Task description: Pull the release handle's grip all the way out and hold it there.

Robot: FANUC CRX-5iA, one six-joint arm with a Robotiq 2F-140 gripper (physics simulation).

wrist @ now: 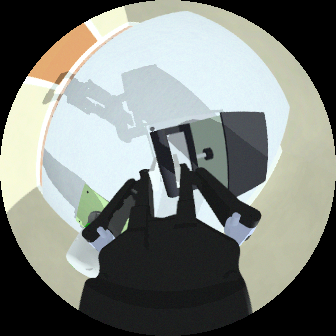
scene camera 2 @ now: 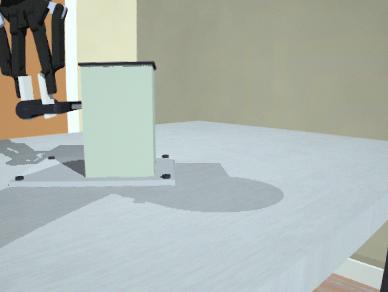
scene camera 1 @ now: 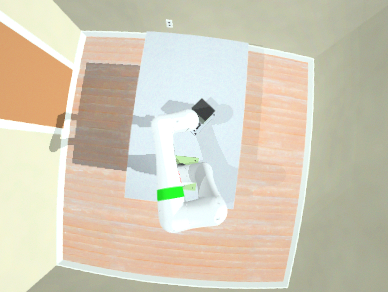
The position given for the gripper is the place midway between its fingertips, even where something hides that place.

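Observation:
The gripper (scene camera 2: 40, 118) is visible in the scene, and the wrist view shows the same gripper (wrist: 166, 162) as well.

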